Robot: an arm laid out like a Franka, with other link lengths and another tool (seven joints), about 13 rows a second.
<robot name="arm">
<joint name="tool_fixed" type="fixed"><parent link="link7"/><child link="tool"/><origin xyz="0.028 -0.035 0.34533" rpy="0 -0.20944 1.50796"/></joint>
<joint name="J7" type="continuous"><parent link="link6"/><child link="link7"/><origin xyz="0.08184 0 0" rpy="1.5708 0 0"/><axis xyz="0 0 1"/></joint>
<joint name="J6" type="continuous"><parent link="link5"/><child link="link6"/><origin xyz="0 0 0" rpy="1.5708 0 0"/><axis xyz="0 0 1"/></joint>
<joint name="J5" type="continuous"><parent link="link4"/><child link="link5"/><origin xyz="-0.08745 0.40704 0" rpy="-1.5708 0 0"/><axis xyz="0 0 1"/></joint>
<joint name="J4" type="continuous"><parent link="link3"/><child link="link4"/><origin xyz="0.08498 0 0" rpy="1.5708 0 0"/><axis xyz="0 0 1"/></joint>
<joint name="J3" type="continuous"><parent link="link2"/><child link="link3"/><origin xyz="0 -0.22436 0" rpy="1.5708 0 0"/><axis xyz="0 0 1"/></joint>
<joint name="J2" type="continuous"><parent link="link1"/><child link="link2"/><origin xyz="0 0 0" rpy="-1.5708 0 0"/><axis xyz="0 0 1"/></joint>
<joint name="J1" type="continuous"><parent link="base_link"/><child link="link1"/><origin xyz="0 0 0.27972" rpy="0 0 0"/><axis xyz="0 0 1"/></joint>
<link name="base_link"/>
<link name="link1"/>
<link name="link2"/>
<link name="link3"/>
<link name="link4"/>
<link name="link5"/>
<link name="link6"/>
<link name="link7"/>
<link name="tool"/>
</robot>
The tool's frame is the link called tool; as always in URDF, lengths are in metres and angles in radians. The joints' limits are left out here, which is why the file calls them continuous.
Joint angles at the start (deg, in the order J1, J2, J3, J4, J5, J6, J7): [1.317, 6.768, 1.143, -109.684, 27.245, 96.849, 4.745]
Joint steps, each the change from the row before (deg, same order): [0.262, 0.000, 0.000, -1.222, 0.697, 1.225, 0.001]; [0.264, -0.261, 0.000, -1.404, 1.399, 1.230, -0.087]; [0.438, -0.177, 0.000, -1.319, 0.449, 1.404, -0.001]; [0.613, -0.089, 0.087, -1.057, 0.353, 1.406, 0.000]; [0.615, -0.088, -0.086, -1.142, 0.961, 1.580, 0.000]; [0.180, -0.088, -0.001, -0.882, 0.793, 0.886, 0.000]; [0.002, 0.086, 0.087, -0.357, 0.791, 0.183, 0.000]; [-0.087, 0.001, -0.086, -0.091, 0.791, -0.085, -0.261]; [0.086, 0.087, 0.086, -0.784, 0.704, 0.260, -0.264]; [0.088, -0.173, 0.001, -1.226, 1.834, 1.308, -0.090]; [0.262, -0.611, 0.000, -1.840, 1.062, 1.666, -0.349]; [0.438, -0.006, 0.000, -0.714, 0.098, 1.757, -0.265]
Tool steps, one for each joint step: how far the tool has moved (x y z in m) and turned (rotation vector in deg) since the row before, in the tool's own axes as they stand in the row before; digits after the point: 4 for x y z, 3 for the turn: [0.0014, -0.0012, 0.0085, 0.112, -0.527, 0.418]; [-0.0029, -0.0003, 0.0081, 0.183, -1.204, 0.418]; [0.0018, -0.0009, 0.0083, 0.270, -0.191, 0.217]; [-0.0002, -0.0008, 0.0088, 0.249, -0.018, -0.094]; [-0.0017, -0.0021, 0.0082, 0.486, -0.632, 0.204]; [-0.0001, -0.0005, 0.0052, 0.209, -0.607, 0.414]; [-0.0017, 0.0010, 0.0037, -0.168, -0.680, 0.398]; [-0.0027, 0.0002, 0.0000, -0.064, -0.803, 0.148]; [0.0014, 0.0031, 0.0068, -0.490, -0.499, 0.353]; [-0.0028, -0.0021, 0.0056, 0.573, -1.571, 0.814]; [0.0022, -0.0005, 0.0063, 0.635, -0.694, 0.332]; [0.0022, -0.0048, 0.0040, 0.922, 0.204, -0.377]
